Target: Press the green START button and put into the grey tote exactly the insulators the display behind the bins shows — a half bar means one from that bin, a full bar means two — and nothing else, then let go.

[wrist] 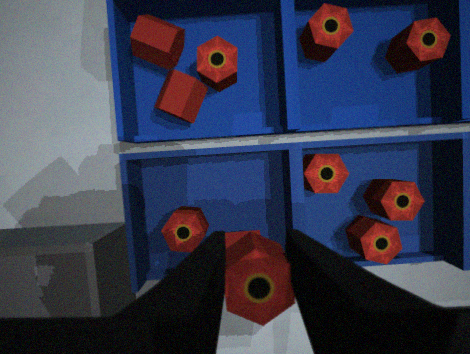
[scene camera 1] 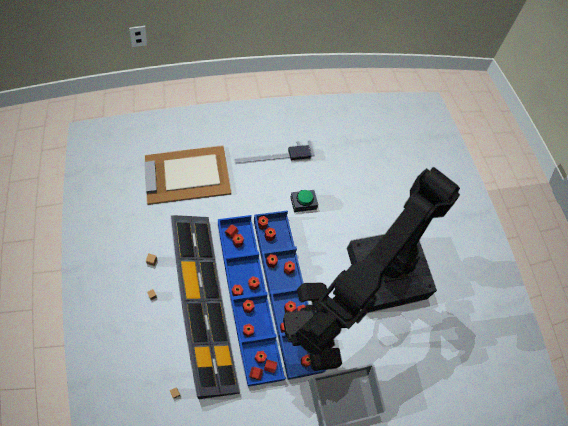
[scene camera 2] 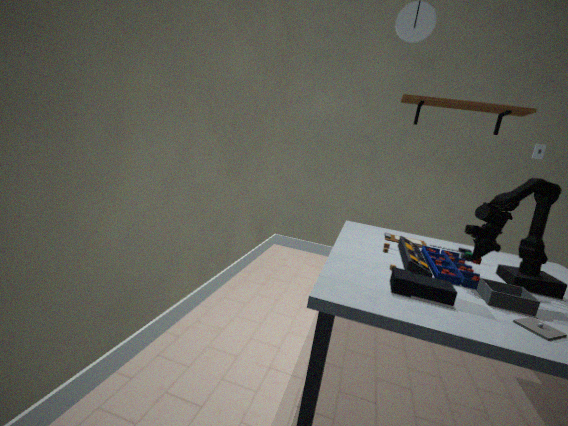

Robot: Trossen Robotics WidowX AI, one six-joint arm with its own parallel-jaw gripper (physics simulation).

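My gripper [scene camera 2: 476, 255] [wrist: 255, 241] is shut on a red hexagonal insulator [wrist: 259, 287], held upright above the blue bin nearest the tote in the row closer to the arm base. Another insulator [wrist: 183, 232] stands in that bin; a red piece partly shows behind the held one. The blue bins [scene camera 1: 241, 271] [wrist: 235, 172] hold standing and lying insulators. The grey tote [scene camera 1: 340, 395] [scene camera 2: 507, 301] [wrist: 110, 270] stands beside the bins, its visible floor bare. The display [scene camera 1: 175, 235] shows a full orange bar [scene camera 1: 191, 280] and two half bars [scene camera 1: 203, 356] [scene camera 1: 223, 355]. The green START button [scene camera 1: 305, 197] stands beyond the bins.
A clipboard [scene camera 1: 192, 172] and a caliper [scene camera 1: 300, 152] lie beyond the bins. Small wooden cubes [scene camera 1: 151, 259] [scene camera 1: 152, 294] [scene camera 1: 175, 393] lie behind the display. In scene view 2, a black box [scene camera 2: 422, 287] stands near the display and a flat plate [scene camera 2: 532, 327] lies near the tote.
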